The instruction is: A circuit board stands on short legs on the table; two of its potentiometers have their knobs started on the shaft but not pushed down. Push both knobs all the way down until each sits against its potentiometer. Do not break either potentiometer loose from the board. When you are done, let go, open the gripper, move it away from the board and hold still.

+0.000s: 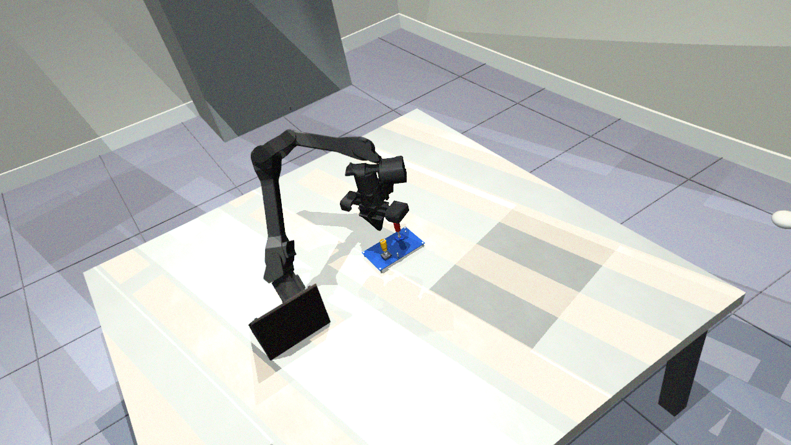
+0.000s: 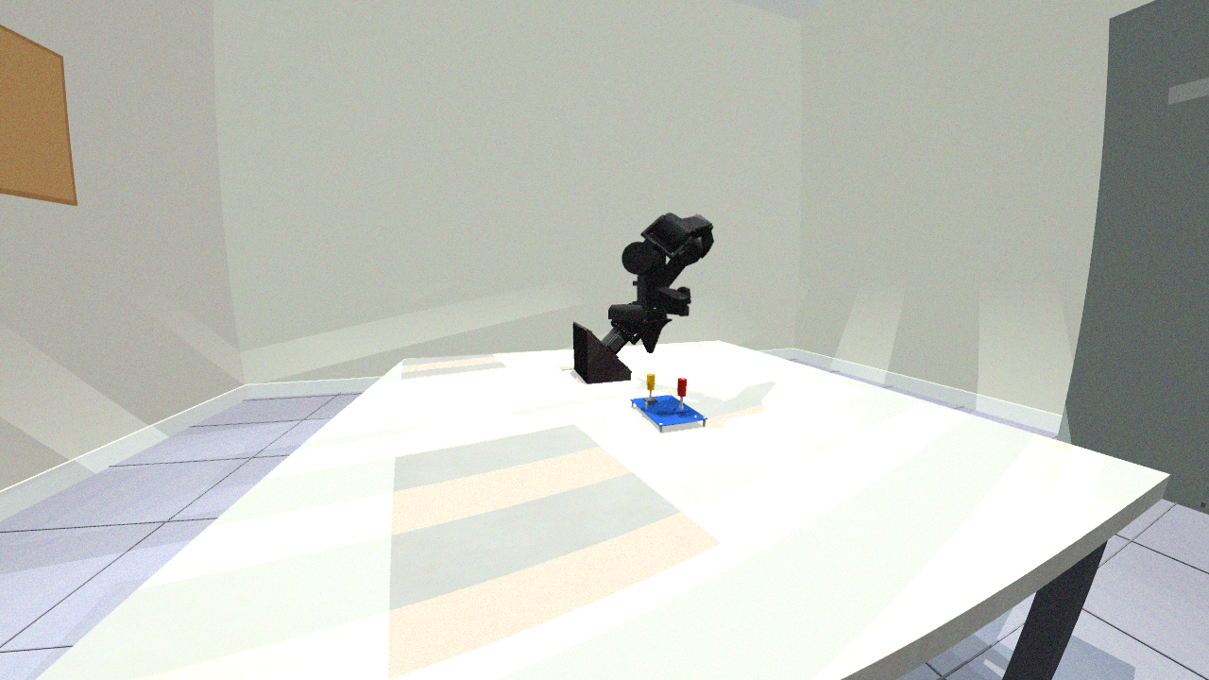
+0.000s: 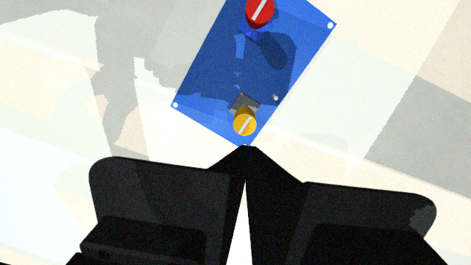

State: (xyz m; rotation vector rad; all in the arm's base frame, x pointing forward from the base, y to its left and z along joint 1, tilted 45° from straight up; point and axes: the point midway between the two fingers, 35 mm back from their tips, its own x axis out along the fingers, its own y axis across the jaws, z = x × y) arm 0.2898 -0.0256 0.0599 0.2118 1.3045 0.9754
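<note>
Right now my gripper tip is 60 mm above the yellow knob. The rest, counted from my gripper tip: red knob 70 mm ahead, 50 mm below, 40 mm to the left.
</note>
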